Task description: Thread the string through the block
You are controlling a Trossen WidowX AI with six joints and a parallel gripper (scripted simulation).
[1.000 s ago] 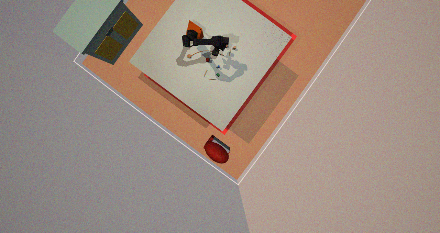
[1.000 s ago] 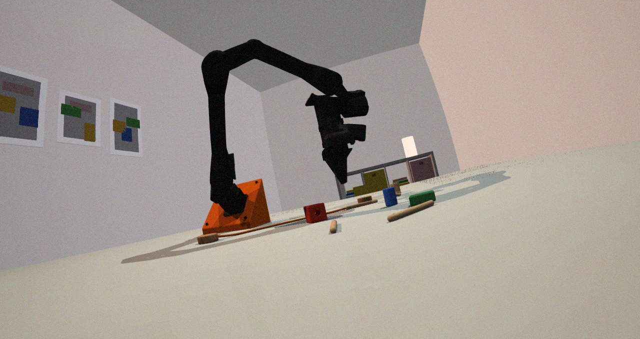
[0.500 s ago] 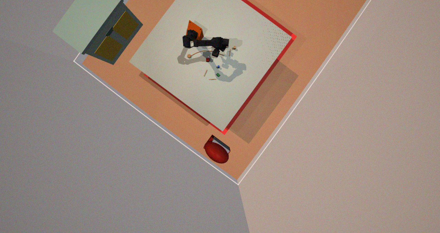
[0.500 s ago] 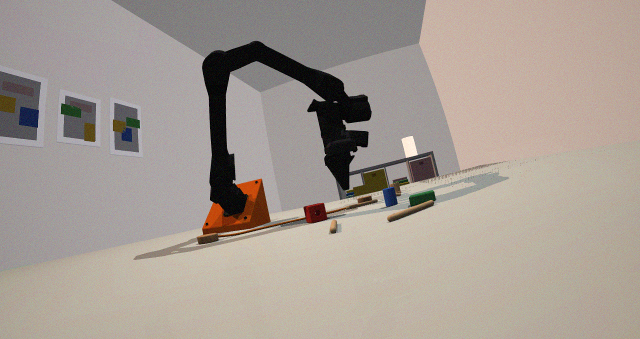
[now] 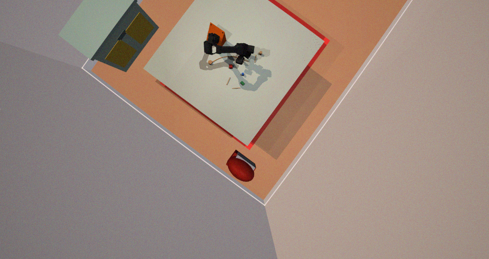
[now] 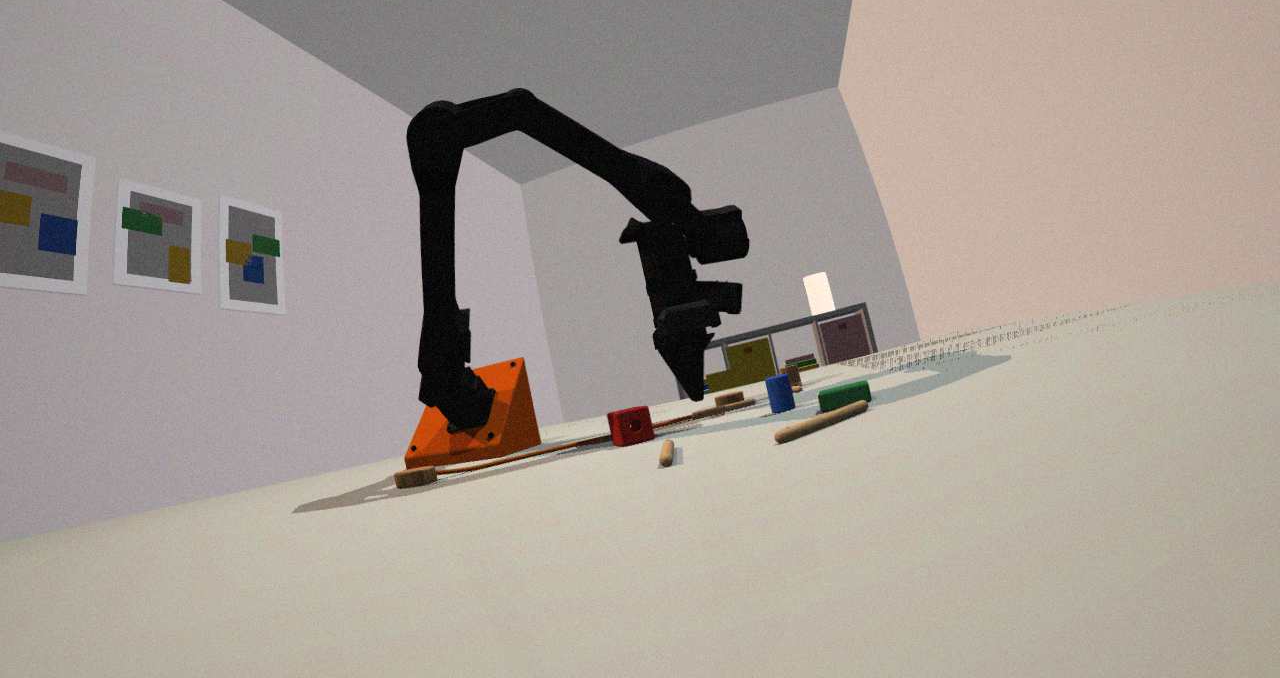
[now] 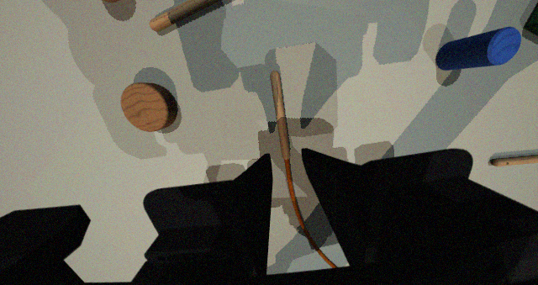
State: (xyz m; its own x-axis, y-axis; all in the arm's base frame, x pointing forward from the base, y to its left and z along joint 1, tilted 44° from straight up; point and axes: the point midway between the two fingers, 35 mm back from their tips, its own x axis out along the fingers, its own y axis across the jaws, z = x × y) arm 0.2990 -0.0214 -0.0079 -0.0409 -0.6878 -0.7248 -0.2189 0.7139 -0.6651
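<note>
Now: gripper tip 13 cm to the left of the red block and 5 cm past it. Also, from my gripper tip: green block: 20 cm to the right, 13 cm ahead, 1 cm below; wooden cylinder: 14 cm to the left, 12 cm ahead; blue cylinder: 13 cm to the right, 9 cm ahead.
</note>
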